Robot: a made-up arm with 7 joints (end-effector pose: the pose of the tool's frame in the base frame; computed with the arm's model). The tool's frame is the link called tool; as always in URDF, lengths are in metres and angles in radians. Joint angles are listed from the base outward.
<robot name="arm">
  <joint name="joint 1" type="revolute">
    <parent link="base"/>
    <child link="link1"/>
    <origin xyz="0 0 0.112"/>
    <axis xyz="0 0 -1"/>
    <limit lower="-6.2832" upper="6.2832" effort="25" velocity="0.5"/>
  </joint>
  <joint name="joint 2" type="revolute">
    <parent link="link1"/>
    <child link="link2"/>
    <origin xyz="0 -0.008 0.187"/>
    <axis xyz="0 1 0"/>
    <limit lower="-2.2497" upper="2.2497" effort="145" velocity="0.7"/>
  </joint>
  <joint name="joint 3" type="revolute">
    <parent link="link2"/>
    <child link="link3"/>
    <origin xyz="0 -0.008 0.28"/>
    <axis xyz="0 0 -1"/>
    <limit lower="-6.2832" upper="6.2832" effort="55" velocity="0.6"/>
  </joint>
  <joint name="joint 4" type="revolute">
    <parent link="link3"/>
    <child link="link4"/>
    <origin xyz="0 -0.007 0.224"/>
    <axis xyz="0 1 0"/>
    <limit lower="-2.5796" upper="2.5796" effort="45" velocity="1.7"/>
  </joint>
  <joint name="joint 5" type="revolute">
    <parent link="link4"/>
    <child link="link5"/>
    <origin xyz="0 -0.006 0.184"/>
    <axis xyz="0 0 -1"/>
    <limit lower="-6.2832" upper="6.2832" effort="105" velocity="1.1"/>
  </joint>
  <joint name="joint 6" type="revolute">
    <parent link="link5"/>
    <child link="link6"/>
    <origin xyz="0 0 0.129"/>
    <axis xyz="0 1 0"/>
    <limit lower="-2.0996" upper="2.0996" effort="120" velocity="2.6"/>
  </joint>
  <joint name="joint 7" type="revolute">
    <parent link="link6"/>
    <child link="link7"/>
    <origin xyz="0 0 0.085"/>
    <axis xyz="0 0 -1"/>
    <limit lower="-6.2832" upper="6.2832" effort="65" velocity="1.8"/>
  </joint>
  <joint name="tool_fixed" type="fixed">
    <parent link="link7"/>
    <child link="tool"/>
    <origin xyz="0 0 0" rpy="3.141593 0 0"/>
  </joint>
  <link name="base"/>
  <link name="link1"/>
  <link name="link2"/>
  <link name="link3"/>
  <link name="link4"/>
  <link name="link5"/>
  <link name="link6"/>
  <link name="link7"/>
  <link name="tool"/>
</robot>
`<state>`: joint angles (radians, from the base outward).
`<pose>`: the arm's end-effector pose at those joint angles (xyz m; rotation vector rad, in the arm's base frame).
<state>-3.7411 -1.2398 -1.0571 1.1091 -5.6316 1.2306 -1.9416</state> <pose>0.5473 0.0777 0.6996 -1.7379 1.3628 0.0405</pose>
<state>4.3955 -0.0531 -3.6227 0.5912 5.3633 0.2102 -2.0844</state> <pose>0.1940 -0.1960 1.1140 -0.9709 -2.1619 -0.1327</pose>
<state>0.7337 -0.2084 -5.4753 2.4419 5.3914 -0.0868 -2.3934</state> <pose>-0.0557 -0.2415 0.5317 -0.5825 -0.8359 -1.6429</pose>
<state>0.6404 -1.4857 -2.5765 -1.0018 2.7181 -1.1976 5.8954</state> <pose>-0.6853 0.3026 0.5635 1.7125 -0.2998 2.2007</pose>
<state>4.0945 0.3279 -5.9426 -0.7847 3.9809 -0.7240 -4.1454</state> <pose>-0.0248 0.0137 1.1323 -1.3515 -2.5131 0.4724</pose>
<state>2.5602 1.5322 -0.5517 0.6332 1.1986 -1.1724 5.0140</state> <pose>-0.6003 -0.5504 0.2066 -1.9270 0.9326 0.5081</pose>
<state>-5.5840 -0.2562 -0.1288 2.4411 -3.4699 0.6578 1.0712</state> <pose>0.1570 -0.1440 0.6080 -1.1474 -1.1042 0.0502</pose>
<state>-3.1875 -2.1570 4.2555 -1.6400 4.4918 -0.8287 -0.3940</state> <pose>0.5221 0.3401 0.2184 -1.0614 -2.3344 0.8127</pose>
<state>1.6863 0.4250 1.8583 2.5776 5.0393 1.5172 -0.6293</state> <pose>-0.1876 -0.0911 0.4909 -0.7811 -0.7103 -1.6507</pose>
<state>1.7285 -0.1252 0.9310 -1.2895 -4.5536 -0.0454 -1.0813</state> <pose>0.3303 0.2618 0.8798 -0.2607 -1.8534 0.8514</pose>
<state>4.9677 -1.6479 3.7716 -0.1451 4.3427 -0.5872 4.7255</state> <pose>-0.2314 -0.8579 0.2953 -1.9219 -0.6133 -1.4695</pose>
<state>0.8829 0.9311 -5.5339 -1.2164 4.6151 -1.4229 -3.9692</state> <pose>0.3014 -0.1790 0.9024 -1.5954 1.7692 -0.5124</pose>
